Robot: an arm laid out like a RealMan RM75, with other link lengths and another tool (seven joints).
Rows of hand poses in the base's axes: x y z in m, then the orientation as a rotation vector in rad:
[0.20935, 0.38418, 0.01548, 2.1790, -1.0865, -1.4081]
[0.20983, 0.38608, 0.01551, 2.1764, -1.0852, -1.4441]
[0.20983, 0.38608, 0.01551, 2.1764, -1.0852, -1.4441]
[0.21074, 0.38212, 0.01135, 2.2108, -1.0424, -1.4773]
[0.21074, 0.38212, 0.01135, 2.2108, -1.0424, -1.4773]
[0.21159, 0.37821, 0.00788, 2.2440, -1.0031, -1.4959]
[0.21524, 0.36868, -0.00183, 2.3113, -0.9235, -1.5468]
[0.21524, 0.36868, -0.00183, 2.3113, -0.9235, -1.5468]
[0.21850, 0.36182, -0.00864, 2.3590, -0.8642, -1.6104]
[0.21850, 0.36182, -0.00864, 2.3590, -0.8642, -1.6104]
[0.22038, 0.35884, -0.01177, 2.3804, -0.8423, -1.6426]
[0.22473, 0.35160, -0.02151, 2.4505, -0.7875, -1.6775]
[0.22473, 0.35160, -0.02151, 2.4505, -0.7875, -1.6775]
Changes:
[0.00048, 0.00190, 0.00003, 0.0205, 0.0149, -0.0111]
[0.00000, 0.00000, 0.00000, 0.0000, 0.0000, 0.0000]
[0.00091, -0.00396, -0.00416, 0.0463, 0.0007, 0.0154]
[0.00000, 0.00000, 0.00000, 0.0000, 0.0000, 0.0000]
[0.00085, -0.00391, -0.00347, 0.0367, -0.0051, 0.0172]
[0.00365, -0.00953, -0.00971, 0.0835, -0.0066, 0.0279]
[0.00000, 0.00000, 0.00000, 0.0000, 0.0000, 0.0000]
[0.00326, -0.00686, -0.00681, 0.0769, 0.0050, 0.0102]
[0.00000, 0.00000, 0.00000, 0.0000, 0.0000, 0.0000]
[0.00188, -0.00298, -0.00313, 0.0362, 0.0026, -0.0005]
[0.00435, -0.00724, -0.00974, 0.0741, -0.0207, 0.0080]
[0.00000, 0.00000, 0.00000, 0.0000, 0.0000, 0.0000]

